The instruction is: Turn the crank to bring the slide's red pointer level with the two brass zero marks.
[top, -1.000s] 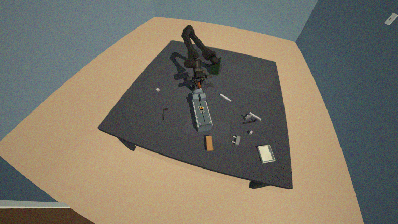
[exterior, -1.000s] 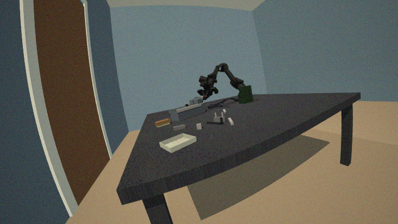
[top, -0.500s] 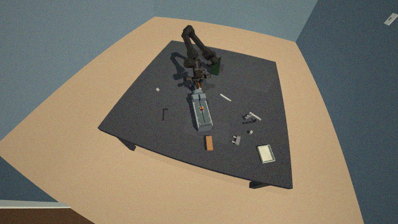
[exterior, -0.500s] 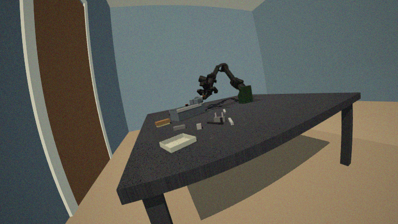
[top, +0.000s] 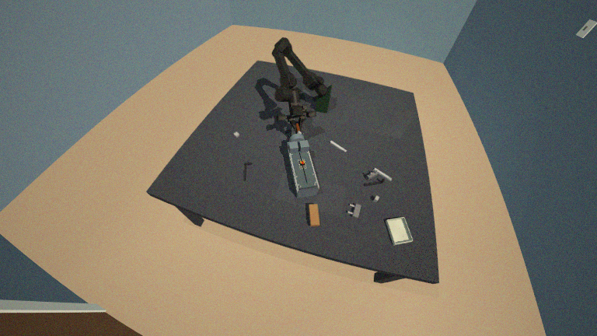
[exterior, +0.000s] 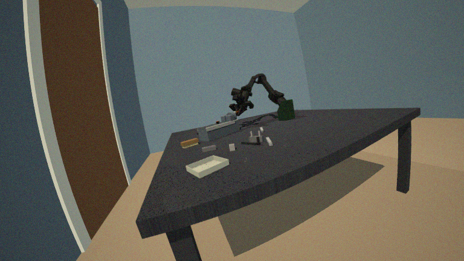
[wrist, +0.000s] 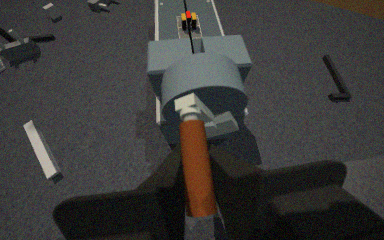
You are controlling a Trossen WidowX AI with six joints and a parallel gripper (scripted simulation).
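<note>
Right now the crank is 1 cm to the right of my gripper tip and 1 cm above it. Round my gripper tip: orange crank handle 2 cm above, 1 cm to the right, 1 cm behind; red pointer 15 cm ahead, 8 cm to the left, 1 cm below; orange block 32 cm ahead, 21 cm to the left, 8 cm below.
</note>
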